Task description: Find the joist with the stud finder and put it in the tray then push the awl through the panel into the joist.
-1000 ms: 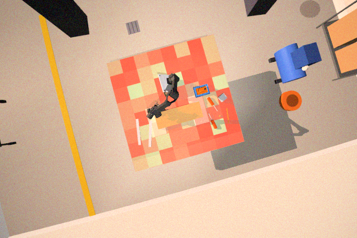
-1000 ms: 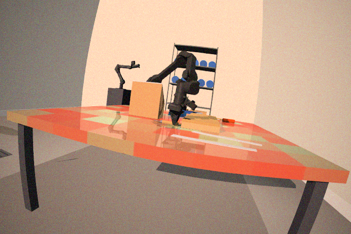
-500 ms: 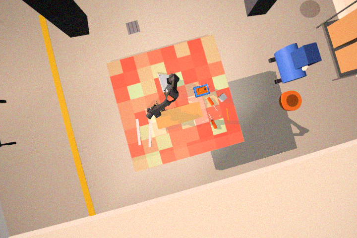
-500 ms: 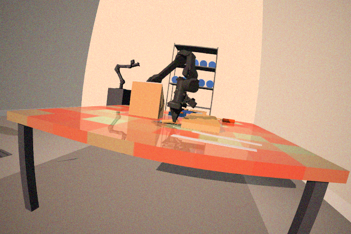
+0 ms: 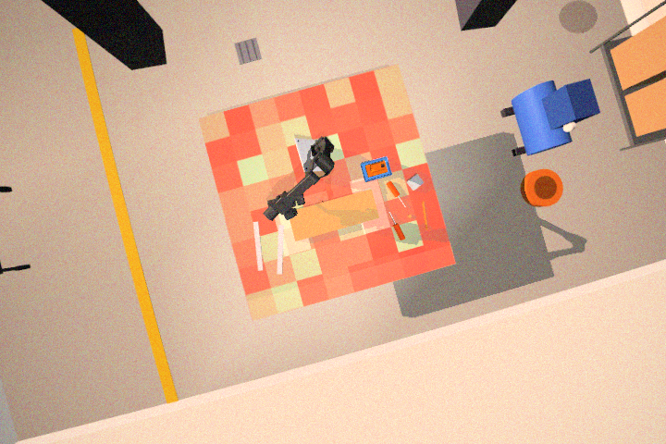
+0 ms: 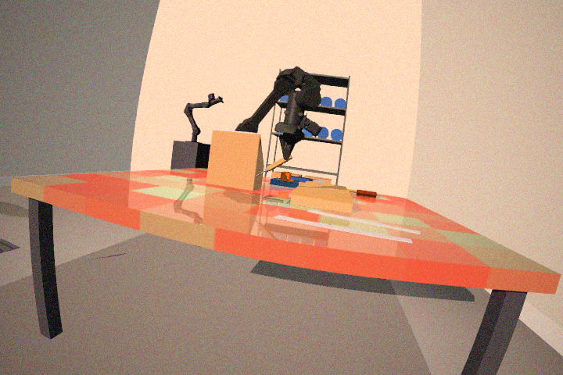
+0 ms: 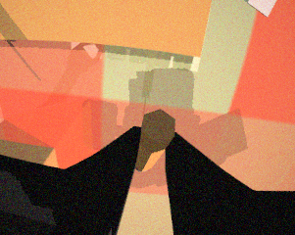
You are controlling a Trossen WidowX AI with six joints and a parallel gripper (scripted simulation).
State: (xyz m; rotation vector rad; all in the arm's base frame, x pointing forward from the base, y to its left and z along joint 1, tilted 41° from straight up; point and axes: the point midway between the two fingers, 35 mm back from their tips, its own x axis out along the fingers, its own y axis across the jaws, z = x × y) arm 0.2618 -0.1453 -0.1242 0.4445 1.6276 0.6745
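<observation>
Right now the awl is 4 cm behind my gripper tip and 3 cm below it. The rest, counted from my gripper tip: blue tray: 54 cm to the left, 14 cm behind, 11 cm below; orange stud finder: 55 cm to the left, 14 cm behind, 8 cm below; grey block: 76 cm to the left, 11 cm below, 2 cm behind.
</observation>
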